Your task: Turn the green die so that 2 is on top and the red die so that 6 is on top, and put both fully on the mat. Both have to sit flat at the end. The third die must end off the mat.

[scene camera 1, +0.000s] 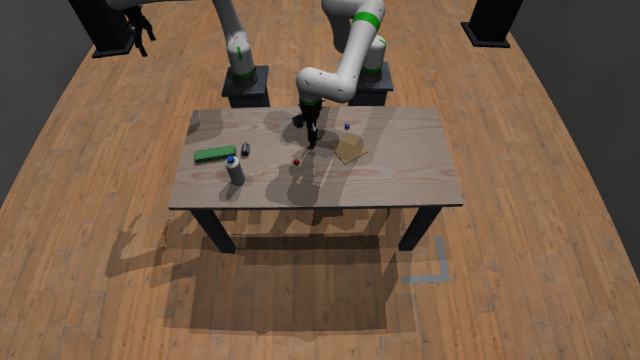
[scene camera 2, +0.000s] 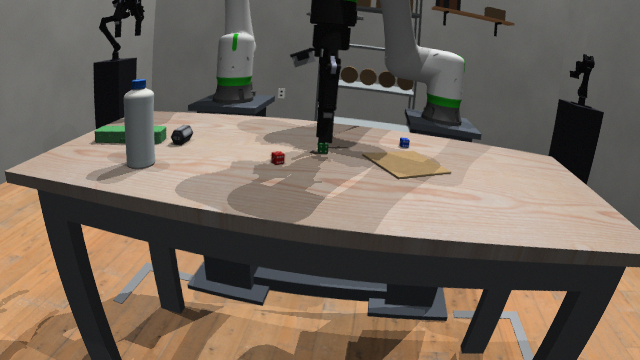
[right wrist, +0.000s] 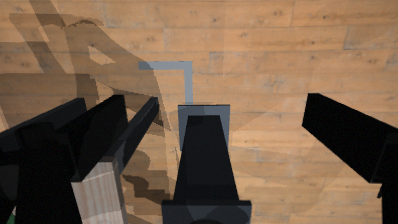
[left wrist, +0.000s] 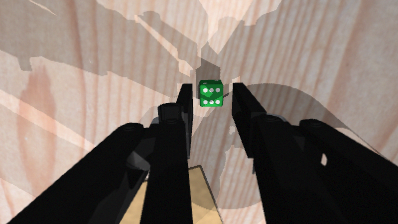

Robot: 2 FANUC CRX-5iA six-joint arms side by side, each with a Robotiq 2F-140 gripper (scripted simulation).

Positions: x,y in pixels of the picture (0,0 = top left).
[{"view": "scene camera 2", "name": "my left gripper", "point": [323,139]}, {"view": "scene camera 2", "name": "tan mat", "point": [405,164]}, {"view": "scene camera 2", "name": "bottle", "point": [139,102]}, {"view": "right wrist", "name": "my right gripper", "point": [214,110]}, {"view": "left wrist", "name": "my left gripper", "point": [212,99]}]
